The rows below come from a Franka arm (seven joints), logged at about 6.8 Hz.
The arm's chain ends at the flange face. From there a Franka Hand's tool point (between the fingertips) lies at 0.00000 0.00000 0.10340 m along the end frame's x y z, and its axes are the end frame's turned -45 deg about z.
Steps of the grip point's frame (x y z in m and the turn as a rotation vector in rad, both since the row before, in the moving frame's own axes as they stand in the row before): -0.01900 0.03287 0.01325 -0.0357 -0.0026 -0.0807; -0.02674 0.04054 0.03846 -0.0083 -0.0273 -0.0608; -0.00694 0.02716 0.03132 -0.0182 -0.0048 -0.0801
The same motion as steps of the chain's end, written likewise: 0.00728 0.03398 0.01332 -0.0271 0.0234 -0.0807; 0.01107 0.04493 0.03850 -0.0252 -0.0134 -0.0608; 0.01325 0.02247 0.03134 -0.0163 0.0095 -0.0801
